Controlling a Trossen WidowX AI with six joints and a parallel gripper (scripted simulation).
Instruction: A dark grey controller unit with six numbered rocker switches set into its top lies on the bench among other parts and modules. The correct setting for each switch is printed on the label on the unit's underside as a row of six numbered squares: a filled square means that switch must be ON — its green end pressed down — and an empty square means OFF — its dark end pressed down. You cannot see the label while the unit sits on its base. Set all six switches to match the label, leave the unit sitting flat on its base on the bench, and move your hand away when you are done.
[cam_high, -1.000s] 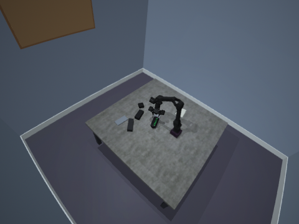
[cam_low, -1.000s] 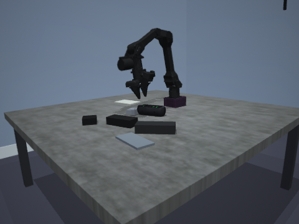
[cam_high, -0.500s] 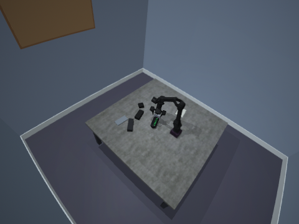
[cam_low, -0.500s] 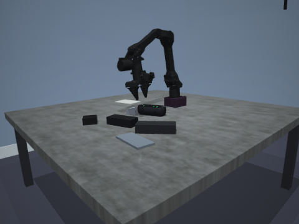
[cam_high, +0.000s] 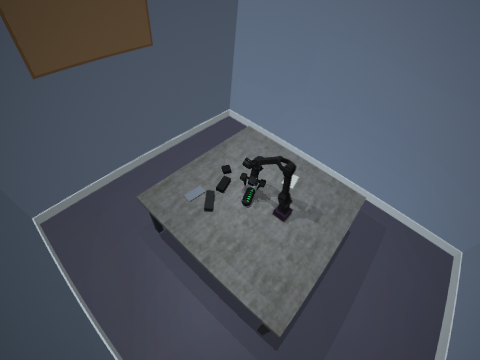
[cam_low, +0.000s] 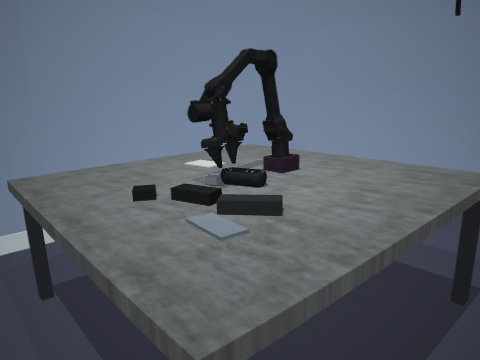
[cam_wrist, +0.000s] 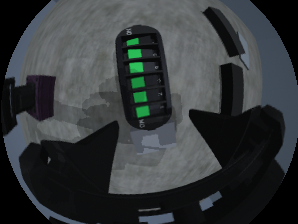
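Right now the grey block is 2 cm ahead of my gripper tip, 5 cm to the right of it and 5 cm below it. Also, from my gripper tip: white sheet 16 cm behind, 34 cm to the right, 6 cm below; then flat grey plate 29 cm ahead, 30 cm to the left, 6 cm below; then black cube 29 cm ahead, 5 cm to the right, 4 cm below.
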